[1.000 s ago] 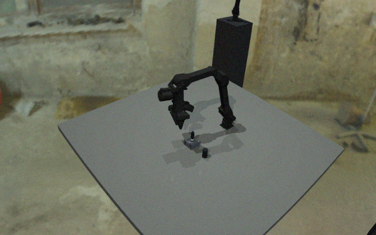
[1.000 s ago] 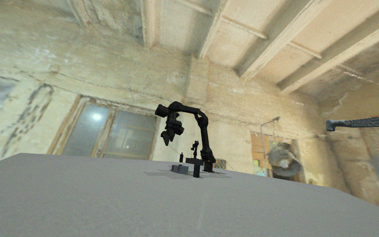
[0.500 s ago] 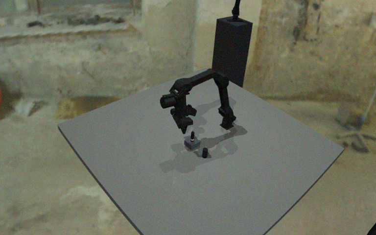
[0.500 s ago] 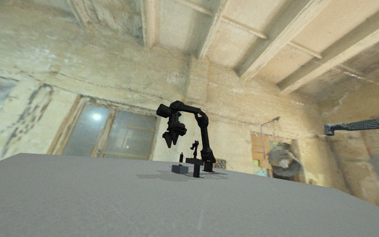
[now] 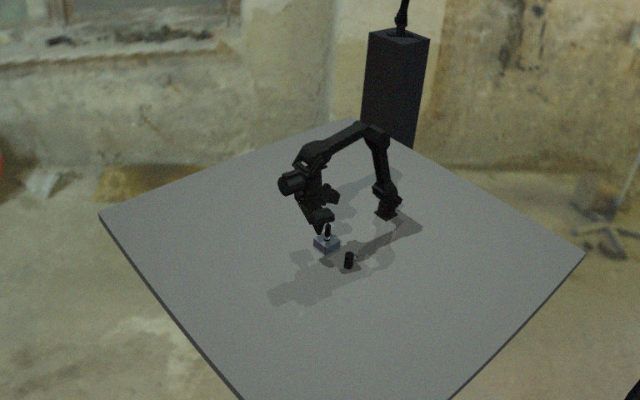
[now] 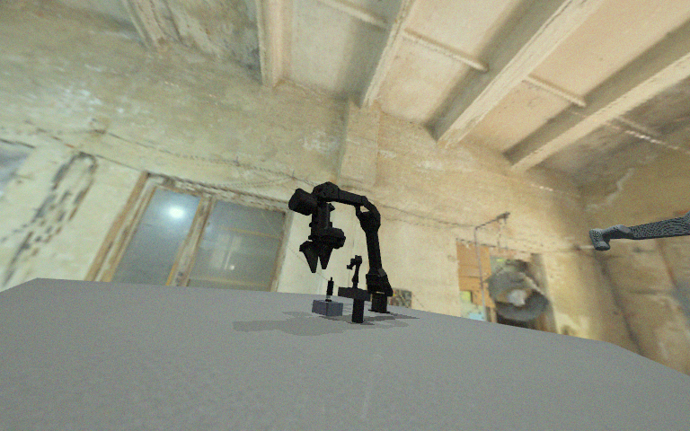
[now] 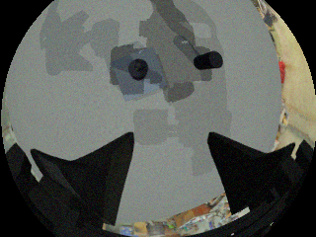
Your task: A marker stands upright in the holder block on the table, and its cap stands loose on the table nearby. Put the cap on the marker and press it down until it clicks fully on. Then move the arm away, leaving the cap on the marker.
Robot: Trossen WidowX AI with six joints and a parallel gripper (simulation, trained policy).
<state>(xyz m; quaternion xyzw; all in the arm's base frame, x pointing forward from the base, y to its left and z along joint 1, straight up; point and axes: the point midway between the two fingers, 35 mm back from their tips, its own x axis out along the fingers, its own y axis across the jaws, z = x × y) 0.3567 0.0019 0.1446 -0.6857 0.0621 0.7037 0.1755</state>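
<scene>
Right now the black cap is 50 mm behind my gripper tip, 110 mm to the left of it and 80 mm below it. The rest, counted from my gripper tip: holder block: 60 mm behind, 10 mm to the right, 90 mm below; marker: 60 mm behind, 10 mm to the right, 40 mm below.
</scene>
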